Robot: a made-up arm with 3 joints. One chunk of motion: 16 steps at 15 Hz.
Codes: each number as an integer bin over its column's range. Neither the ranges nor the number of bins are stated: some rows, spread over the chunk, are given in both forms.
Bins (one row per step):
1: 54 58 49 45 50 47
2: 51 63 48 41 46 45
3: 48 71 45 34 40 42
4: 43 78 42 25 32 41
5: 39 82 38 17 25 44
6: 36 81 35 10 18 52
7: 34 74 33 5 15 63
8: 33 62 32 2 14 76
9: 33 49 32 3 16 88
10: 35 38 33 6 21 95
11: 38 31 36 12 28 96
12: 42 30 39 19 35 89
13: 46 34 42 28 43 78
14: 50 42 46 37 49 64
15: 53 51 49 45 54 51
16: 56 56 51 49 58 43
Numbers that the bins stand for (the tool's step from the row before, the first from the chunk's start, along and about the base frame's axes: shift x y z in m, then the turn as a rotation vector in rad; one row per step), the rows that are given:
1: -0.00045 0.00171 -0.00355 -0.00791 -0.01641 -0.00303
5: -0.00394 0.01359 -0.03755 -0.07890 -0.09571 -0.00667
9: -0.00533 -0.00275 -0.05609 -0.11439 -0.12425 0.04667
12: -0.00324 -0.01215 -0.03445 -0.07383 -0.06399 0.04788
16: 0.00001 0.00072 0.00264 0.00223 0.00896 -0.00788
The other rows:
2: -0.00115 0.00418 -0.00664 -0.01805 -0.02910 -0.00545
3: -0.00185 0.00814 -0.01591 -0.03580 -0.04813 -0.00909
4: -0.00301 0.01161 -0.02518 -0.05862 -0.07351 -0.01030
6: -0.00464 0.01309 -0.04682 -0.09665 -0.11791 0.00303
7: -0.00510 0.00963 -0.05300 -0.10932 -0.12742 0.01636
8: -0.00533 0.00369 -0.05609 -0.11693 -0.13060 0.03212
10: -0.00487 -0.00819 -0.05300 -0.10679 -0.10839 0.05515
11: -0.00417 -0.01166 -0.04373 -0.09158 -0.08619 0.05636
13: -0.00231 -0.01017 -0.02518 -0.05101 -0.03862 0.03455
14: -0.00138 -0.00621 -0.01282 -0.02819 -0.01959 0.01758
15: -0.00069 -0.00176 -0.00355 -0.00791 -0.00373 0.00182

